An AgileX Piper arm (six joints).
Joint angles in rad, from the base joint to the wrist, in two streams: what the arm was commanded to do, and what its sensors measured. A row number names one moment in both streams.
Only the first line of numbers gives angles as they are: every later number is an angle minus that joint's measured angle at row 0.
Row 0, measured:
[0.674, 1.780, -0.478, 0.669, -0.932, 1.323]
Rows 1 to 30, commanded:
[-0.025, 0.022, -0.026, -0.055, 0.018, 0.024]
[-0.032, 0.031, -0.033, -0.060, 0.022, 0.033]
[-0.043, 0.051, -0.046, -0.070, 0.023, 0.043]
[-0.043, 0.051, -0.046, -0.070, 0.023, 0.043]
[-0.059, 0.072, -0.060, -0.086, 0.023, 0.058]
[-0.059, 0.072, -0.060, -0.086, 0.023, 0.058]
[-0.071, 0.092, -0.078, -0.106, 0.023, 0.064]
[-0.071, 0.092, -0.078, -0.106, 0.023, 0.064]
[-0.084, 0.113, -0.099, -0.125, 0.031, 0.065]
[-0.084, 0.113, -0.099, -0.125, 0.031, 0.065]
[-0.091, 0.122, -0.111, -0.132, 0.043, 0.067]
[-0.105, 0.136, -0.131, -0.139, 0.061, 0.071]
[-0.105, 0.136, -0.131, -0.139, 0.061, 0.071]
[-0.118, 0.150, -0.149, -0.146, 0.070, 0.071]
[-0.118, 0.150, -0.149, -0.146, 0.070, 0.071]
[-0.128, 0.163, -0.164, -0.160, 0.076, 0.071]
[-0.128, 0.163, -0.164, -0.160, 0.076, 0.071]
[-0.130, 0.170, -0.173, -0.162, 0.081, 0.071]
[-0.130, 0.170, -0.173, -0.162, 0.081, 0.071]
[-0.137, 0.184, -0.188, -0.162, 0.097, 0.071]
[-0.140, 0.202, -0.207, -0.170, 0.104, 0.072]
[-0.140, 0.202, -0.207, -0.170, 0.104, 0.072]
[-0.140, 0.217, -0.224, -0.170, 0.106, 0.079]
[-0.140, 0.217, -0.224, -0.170, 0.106, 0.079]
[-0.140, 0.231, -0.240, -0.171, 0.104, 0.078]
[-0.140, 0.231, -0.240, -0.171, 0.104, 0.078]
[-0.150, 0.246, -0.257, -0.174, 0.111, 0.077]
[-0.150, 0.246, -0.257, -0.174, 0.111, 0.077]
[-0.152, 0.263, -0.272, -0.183, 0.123, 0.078]
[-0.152, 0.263, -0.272, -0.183, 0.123, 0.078]
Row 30, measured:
[-0.142, 0.246, -0.248, -0.164, 0.103, 0.070]
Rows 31 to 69, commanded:
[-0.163, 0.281, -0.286, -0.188, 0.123, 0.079]
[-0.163, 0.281, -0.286, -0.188, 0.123, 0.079]
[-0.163, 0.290, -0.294, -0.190, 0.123, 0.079]
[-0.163, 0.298, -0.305, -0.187, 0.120, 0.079]
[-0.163, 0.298, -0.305, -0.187, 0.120, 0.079]
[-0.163, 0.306, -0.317, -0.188, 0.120, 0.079]
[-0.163, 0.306, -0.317, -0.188, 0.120, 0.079]
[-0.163, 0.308, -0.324, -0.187, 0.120, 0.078]
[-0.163, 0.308, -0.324, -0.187, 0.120, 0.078]
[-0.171, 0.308, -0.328, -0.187, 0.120, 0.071]
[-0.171, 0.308, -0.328, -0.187, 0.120, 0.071]
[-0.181, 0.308, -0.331, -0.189, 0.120, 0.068]
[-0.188, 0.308, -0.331, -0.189, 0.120, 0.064]
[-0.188, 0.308, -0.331, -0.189, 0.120, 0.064]
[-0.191, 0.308, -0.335, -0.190, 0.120, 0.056]
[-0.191, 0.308, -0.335, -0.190, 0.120, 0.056]
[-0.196, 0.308, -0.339, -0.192, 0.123, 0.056]
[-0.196, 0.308, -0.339, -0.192, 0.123, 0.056]
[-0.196, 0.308, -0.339, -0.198, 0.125, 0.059]
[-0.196, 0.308, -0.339, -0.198, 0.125, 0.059]
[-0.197, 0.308, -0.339, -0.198, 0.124, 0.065]
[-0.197, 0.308, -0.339, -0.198, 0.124, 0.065]
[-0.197, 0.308, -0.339, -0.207, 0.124, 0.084]
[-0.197, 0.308, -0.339, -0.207, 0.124, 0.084]
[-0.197, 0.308, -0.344, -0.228, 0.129, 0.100]
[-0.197, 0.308, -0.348, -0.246, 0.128, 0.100]
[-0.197, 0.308, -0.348, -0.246, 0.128, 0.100]
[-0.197, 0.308, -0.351, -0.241, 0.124, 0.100]
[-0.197, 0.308, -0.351, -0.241, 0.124, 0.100]
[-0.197, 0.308, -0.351, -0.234, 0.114, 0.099]
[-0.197, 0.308, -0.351, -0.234, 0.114, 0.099]
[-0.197, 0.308, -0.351, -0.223, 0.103, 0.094]
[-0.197, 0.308, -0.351, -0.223, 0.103, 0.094]
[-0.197, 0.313, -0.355, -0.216, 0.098, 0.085]
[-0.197, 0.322, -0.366, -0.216, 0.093, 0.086]
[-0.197, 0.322, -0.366, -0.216, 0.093, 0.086]
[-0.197, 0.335, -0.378, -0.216, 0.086, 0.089]
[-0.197, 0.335, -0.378, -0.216, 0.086, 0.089]
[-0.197, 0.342, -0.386, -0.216, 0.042, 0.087]
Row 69, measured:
[-0.191, 0.338, -0.361, -0.220, 0.131, 0.093]
